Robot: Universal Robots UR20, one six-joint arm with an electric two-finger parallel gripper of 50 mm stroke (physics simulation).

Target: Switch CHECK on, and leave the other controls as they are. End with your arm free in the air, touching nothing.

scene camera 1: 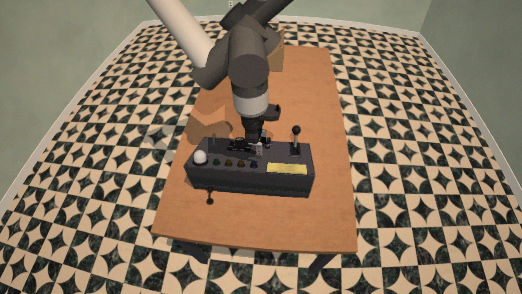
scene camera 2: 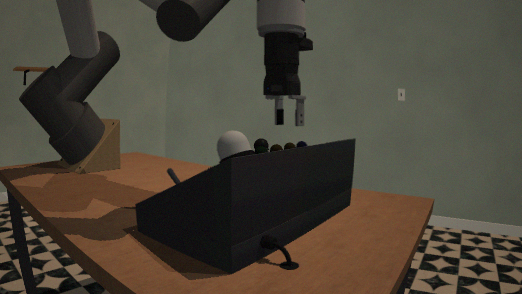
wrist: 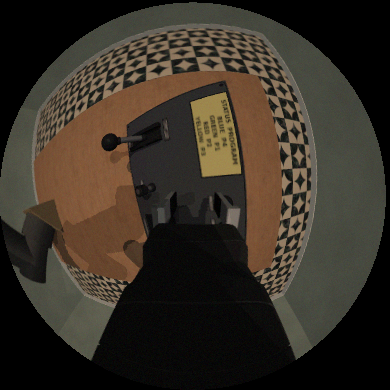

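Observation:
My gripper shows in the pictures, and my gripper also shows in the wrist view. A dark control box shows in the pictures too.

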